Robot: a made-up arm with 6 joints. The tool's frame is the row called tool.
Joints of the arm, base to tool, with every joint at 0 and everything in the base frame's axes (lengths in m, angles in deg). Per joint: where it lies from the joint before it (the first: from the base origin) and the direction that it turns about. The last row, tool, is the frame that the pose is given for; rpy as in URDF.
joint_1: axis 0 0 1 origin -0.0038 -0.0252 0.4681
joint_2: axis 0 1 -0.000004 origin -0.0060 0.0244 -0.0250
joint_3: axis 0 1 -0.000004 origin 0.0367 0.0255 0.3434
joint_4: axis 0 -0.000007 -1 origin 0.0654 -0.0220 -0.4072
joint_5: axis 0 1 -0.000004 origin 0.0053 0.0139 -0.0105
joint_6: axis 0 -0.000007 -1 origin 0.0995 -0.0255 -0.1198
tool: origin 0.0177 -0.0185 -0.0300 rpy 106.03 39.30 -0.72
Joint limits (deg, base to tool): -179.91..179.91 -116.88..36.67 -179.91..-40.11 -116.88..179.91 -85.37..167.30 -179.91..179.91
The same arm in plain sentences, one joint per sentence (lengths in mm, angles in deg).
The arm has six revolute joints in a row. What follows holds with every joint at zero, and every direction is one of the base frame's. The first joint lies 3.8 mm along -x and 25.2 mm along -y and 468.1 mm along +z from the base frame's origin and rotates about +z, from -179.91 to 179.91 deg. The second joint lies 6 mm along -x and 24.4 mm along +y and 25 mm along -z from the first joint and rotates about +y, from -116.88 to 36.67 deg. The third joint lies 36.7 mm along +x and 25.5 mm along +y and 343.4 mm along +z from the second joint and rotates about +y, from -179.91 to -40.11 deg. The fourth joint lies 65.4 mm along +x and 22 mm along -y and 407.2 mm along -z from the third joint and rotates about -z, from -116.88 to 179.91 deg. The fifth joint lies 5.3 mm along +x and 13.9 mm along +y and 10.5 mm along -z from the fourth joint and rotates about +y, from -85.37 to 167.3 deg. The sixth joint lies 99.5 mm along +x and 25.5 mm along -y and 119.8 mm along -z from the fifth joint and rotates about -z, from -179.91 to 179.91 deg. The tool frame, which is the frame that the pose is given for, lies 17.7 mm along +x and 18.5 mm along -y and 30 mm along -z from the sixth joint; its axes are the base frame's turned by roll 106.03, pitch 39.3 and yaw -0.72 deg (as in URDF: about the fixed x, then y, then z).
